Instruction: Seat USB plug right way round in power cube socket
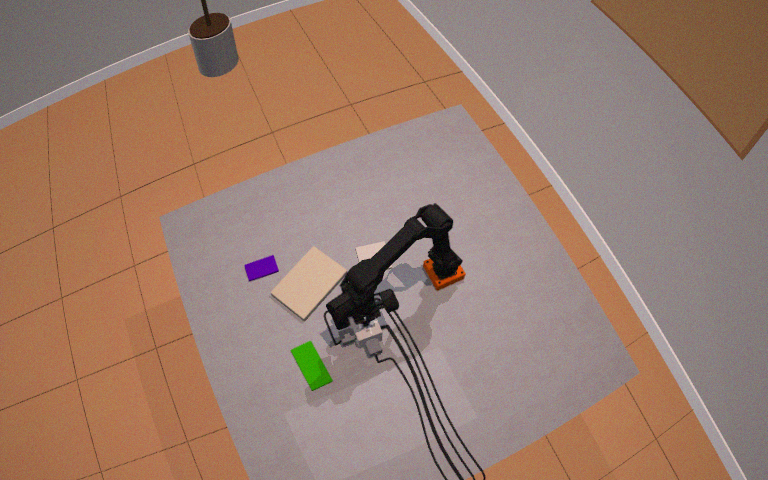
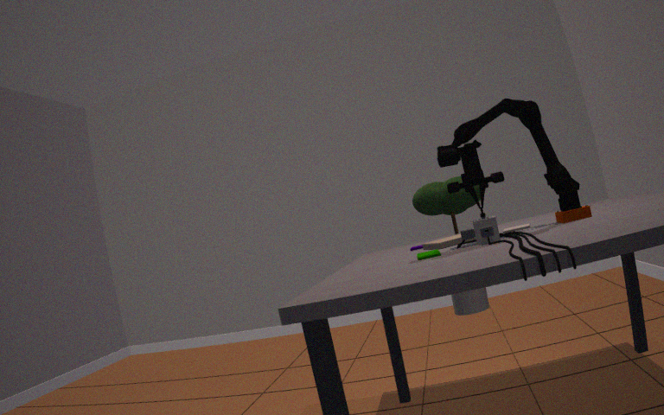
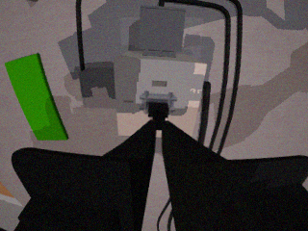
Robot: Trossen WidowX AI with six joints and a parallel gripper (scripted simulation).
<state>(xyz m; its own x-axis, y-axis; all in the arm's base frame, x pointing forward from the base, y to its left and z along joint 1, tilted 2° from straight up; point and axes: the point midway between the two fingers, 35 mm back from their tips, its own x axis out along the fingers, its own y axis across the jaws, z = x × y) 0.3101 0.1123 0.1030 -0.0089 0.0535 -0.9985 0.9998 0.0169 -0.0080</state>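
Right now my gripper tip is 2 cm above the dark USB plug. The rest, counted from my gripper tip: green flat block (20 cm ahead, 11 cm below, 4 cm to the left); beige board (23 cm to the right, 12 cm ahead, 10 cm below); purple block (34 cm to the right, 25 cm ahead, 11 cm below).
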